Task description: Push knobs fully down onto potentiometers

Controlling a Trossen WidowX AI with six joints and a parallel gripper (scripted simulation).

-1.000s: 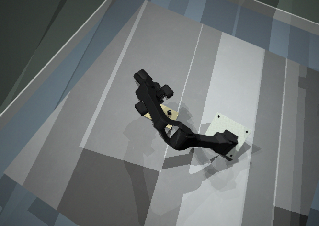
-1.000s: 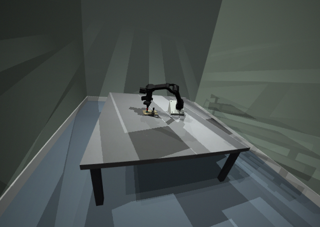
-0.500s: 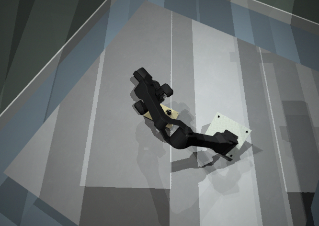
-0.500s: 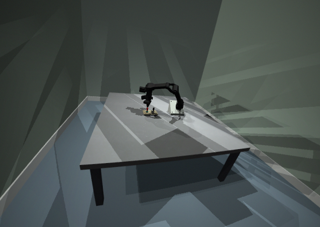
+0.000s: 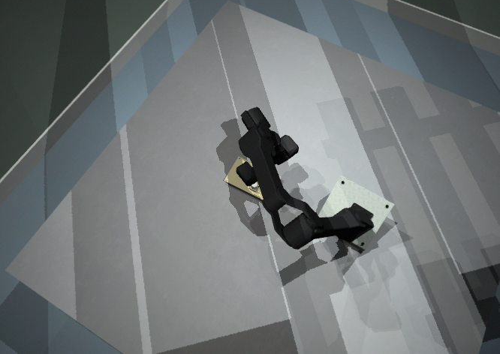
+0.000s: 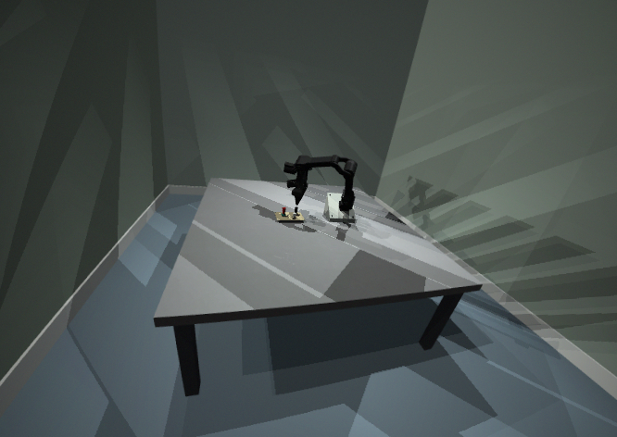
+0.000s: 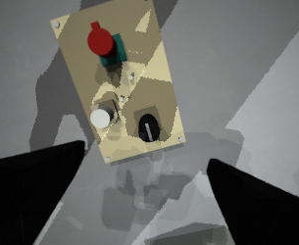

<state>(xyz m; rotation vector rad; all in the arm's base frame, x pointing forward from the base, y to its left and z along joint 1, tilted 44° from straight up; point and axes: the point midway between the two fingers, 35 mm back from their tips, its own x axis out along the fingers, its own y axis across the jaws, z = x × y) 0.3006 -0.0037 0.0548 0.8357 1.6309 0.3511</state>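
Now: gripper tip 5 cm above the black knob. From my gripper tip the other things lie so: red knob 8 cm ahead, 5 cm below, 2 cm to the left.
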